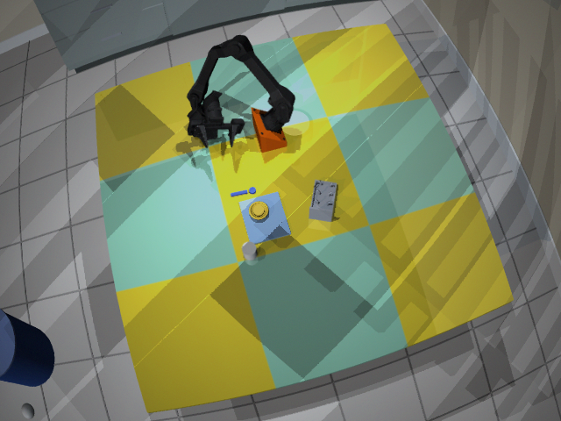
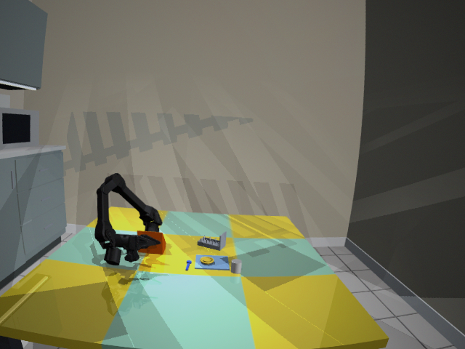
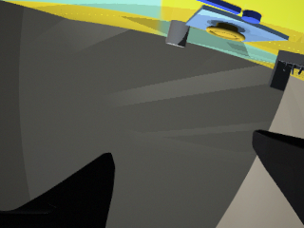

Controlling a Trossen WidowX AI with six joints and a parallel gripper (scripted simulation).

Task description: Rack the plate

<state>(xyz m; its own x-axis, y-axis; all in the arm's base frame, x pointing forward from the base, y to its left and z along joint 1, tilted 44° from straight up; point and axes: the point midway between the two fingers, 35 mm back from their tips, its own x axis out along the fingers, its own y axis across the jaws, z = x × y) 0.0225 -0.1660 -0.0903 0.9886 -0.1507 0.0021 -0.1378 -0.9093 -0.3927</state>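
My gripper tip is now 21 cm short of the round yellow plate, 10 cm above it and 6 cm to the right of it. The rest, counted from my gripper tip: white cup (33 cm ahead, 9 cm below, 1 cm to the right); then blue mat (23 cm ahead, 11 cm below, 7 cm to the left); then blue spoon (13 cm ahead, 11 cm below, 4 cm to the left).
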